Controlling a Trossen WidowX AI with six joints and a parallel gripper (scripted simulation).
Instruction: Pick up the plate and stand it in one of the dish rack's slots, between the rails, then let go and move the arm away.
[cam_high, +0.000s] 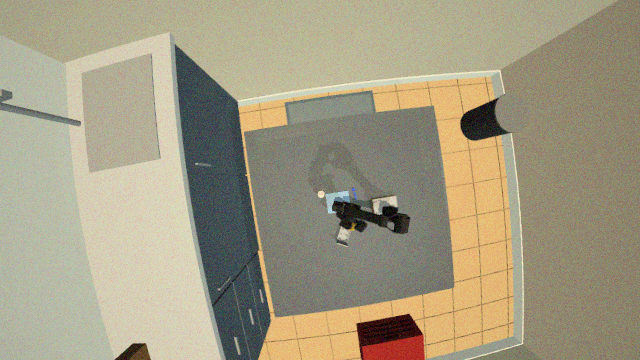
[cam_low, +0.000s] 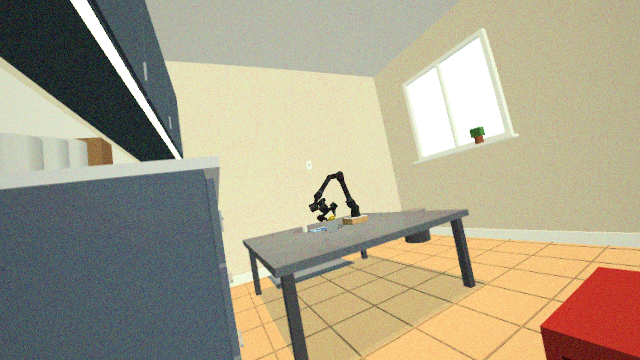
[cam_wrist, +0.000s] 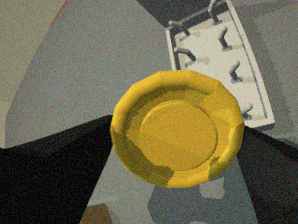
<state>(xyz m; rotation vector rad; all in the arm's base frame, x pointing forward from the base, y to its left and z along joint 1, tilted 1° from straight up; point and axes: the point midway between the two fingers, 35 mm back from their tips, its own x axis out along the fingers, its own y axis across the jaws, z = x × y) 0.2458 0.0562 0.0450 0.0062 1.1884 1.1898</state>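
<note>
Right now my gripper tip is 3 cm short of the grey dish rack, 5 cm to the right of it and 5 cm above it. Also, from my gripper tip: light blue square mat 7 cm ahead, 15 cm to the right, 7 cm below; blue spoon 4 cm behind, 20 cm to the right, 7 cm below; yellow plate 1 cm to the right, 1 cm above.
</note>
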